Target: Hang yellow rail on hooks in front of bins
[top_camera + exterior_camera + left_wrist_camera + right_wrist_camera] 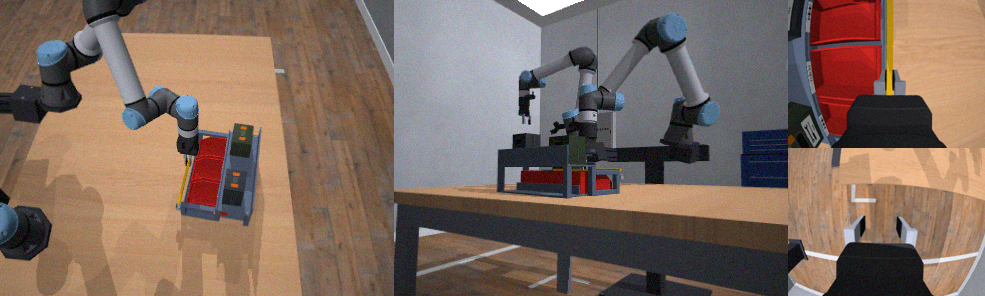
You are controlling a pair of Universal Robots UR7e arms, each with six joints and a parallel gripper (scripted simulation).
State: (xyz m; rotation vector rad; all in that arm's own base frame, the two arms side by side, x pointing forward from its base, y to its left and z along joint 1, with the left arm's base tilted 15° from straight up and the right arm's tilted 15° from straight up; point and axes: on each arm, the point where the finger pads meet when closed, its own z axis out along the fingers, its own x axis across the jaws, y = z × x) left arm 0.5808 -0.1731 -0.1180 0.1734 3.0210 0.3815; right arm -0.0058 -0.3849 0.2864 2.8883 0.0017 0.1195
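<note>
Right now the yellow rail is 20 mm below my left hand. Round my left hand: dark box 170 mm ahead, 160 mm to the right, 60 mm above; grey-blue shelf 130 mm ahead, 30 mm to the right, 30 mm below; green box 220 mm ahead, 70 mm to the left, 50 mm above.
</note>
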